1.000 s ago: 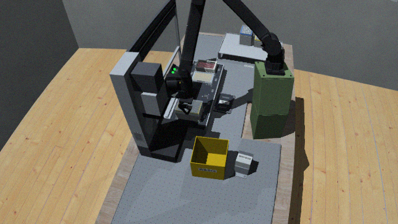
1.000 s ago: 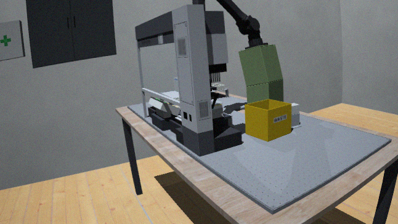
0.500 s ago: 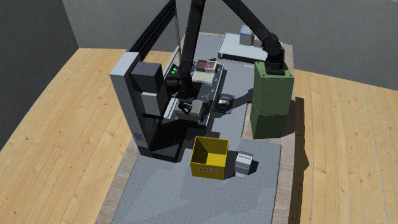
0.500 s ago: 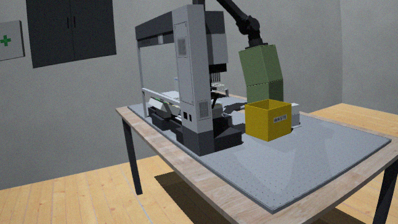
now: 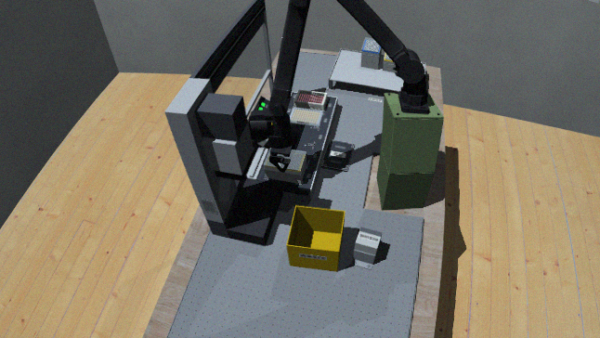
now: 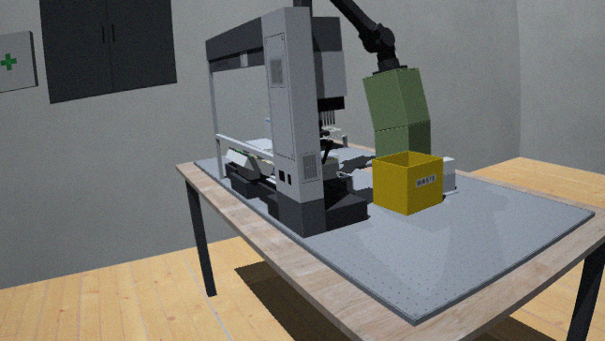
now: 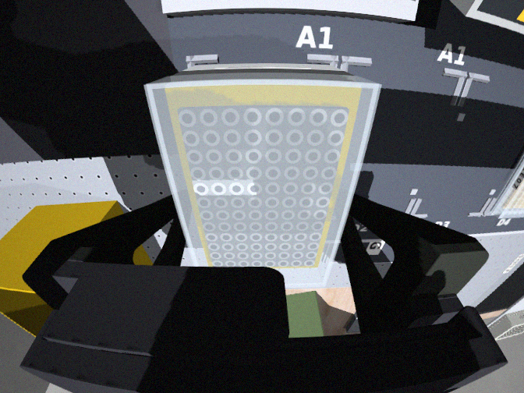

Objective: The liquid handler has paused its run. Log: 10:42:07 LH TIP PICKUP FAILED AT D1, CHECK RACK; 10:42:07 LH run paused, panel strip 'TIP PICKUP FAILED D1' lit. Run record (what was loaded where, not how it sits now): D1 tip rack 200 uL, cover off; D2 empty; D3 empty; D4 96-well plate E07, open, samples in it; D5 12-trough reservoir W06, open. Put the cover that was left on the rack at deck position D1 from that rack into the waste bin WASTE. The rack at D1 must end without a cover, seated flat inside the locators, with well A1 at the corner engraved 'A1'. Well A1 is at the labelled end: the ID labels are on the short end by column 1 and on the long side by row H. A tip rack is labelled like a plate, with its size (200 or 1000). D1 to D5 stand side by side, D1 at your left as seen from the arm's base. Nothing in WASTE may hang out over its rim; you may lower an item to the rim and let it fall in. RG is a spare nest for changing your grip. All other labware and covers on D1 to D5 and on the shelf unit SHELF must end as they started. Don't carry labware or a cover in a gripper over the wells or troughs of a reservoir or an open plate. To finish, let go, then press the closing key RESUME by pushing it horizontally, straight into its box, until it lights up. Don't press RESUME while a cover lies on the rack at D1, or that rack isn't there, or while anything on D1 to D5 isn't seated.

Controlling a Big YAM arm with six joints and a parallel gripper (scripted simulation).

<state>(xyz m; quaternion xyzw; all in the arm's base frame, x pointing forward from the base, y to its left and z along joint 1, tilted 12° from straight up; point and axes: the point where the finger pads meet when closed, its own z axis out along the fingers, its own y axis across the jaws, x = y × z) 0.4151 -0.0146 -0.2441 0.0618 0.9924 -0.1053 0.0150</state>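
The yellow tip rack is 1 cm ahead of my hand and 2 cm below it. The rest, counted from my hand: clear cover: 1 cm above; then yellow waste bin: 13 cm behind, 27 cm to the left, 8 cm below; then head: 11 cm ahead, 20 cm to the left, 27 cm above.
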